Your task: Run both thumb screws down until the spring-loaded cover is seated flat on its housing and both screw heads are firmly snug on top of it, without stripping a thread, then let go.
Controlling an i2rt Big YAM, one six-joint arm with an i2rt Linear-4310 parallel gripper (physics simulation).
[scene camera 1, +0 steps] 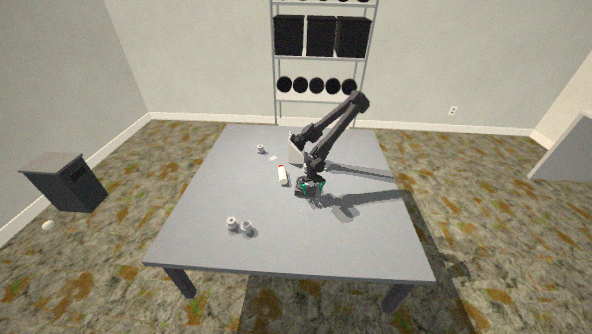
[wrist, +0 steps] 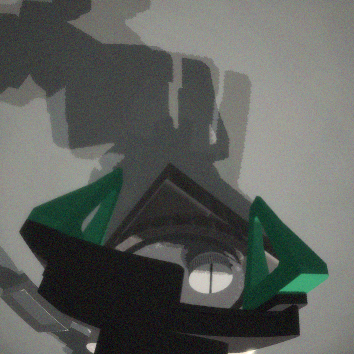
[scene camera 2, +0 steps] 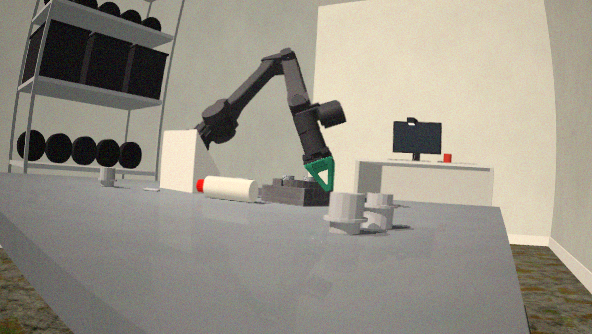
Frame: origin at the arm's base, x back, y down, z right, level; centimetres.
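Seen in the pictures: gripper, between the fingertips: (scene camera 1: 312,193) (wrist: 188,188) (scene camera 2: 329,191); arm's base, origin of its link: (scene camera 1: 296,143) (scene camera 2: 189,150).
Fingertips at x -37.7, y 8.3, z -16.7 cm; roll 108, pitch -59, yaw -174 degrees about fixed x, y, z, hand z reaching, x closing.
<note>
Pixels of each thing's top centre, then the offset from my fingertips to it. "pt": a spot on its surface instead.
- dark square housing, centre of its top: (wrist: 180,292) (scene camera 2: 298,180) (scene camera 1: 306,182) dx +6.1, dy -2.3, dz +4.8 cm
- light round surface, a spot on its surface: (wrist: 155,250) pt dx +4.3, dy -2.0, dz +0.9 cm
- slotted thumb screw head, a spot on its surface: (wrist: 211,280) pt dx +3.0, dy -3.3, dz +4.8 cm
- white bottle with a red cap, centre of its top: (scene camera 2: 225,177) (scene camera 1: 282,170) dx +14.2, dy -1.7, dz +21.4 cm
- cylinder, centre of its top: (scene camera 2: 108,167) (scene camera 1: 260,146) dx +38.4, dy -1.6, dz +43.8 cm
The dark square housing (scene camera 2: 284,195) (wrist: 165,207) stands on the table. Its cover shows as a light round surface (wrist: 155,250) in the wrist view, partly behind the gripper body. One slotted thumb screw head (wrist: 211,280) stands on the cover, nearer the right-hand finger in that view. In scene camera 2, a screw head (scene camera 2: 288,177) shows at the left of the housing top, and another screw head (scene camera 2: 308,177) shows beside the green finger. My gripper (scene camera 1: 313,189) (scene camera 2: 327,189) (wrist: 188,188) is open and empty, low over the housing. Whether the cover is flat or the heads are snug, I cannot tell.
A white bottle with a red cap (scene camera 1: 283,176) (scene camera 2: 230,189) lies beside the housing. A white block (scene camera 1: 295,152) (scene camera 2: 178,160) stands near the arm base. Two grey flanged cylinders (scene camera 1: 231,223) (scene camera 2: 346,206) stand towards the front left in scene camera 1; another cylinder (scene camera 1: 260,149) (scene camera 2: 107,176) stands farther back.
</note>
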